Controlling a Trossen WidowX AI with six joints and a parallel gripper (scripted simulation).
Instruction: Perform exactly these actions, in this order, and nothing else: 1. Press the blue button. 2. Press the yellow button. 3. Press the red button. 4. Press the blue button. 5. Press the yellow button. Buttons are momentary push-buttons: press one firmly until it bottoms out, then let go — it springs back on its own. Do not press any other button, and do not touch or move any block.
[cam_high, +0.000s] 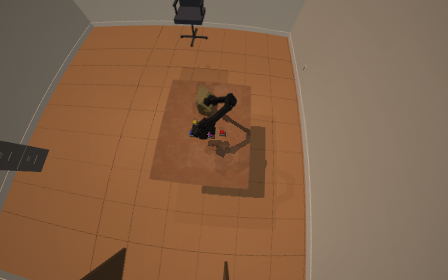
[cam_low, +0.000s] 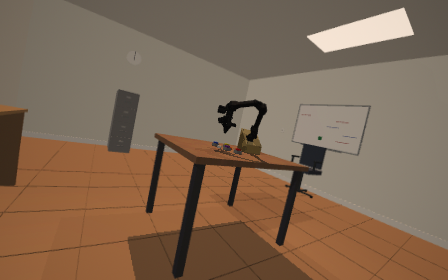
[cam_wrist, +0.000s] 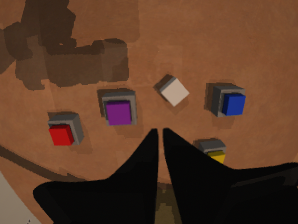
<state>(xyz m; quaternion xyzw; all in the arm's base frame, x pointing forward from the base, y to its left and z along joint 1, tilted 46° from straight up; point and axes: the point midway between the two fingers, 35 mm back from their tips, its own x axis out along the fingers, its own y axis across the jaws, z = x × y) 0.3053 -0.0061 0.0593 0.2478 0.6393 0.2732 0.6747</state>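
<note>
My gripper tip is now 14 cm to the left of the blue button, 10 cm above it and 1 cm past it. From my gripper tip the other things lie so: purple button 10 cm below, 4 cm to the left, 3 cm behind; red button 15 cm to the left, 10 cm below, 7 cm behind; orange block 13 cm behind, 12 cm below, 6 cm to the right.
</note>
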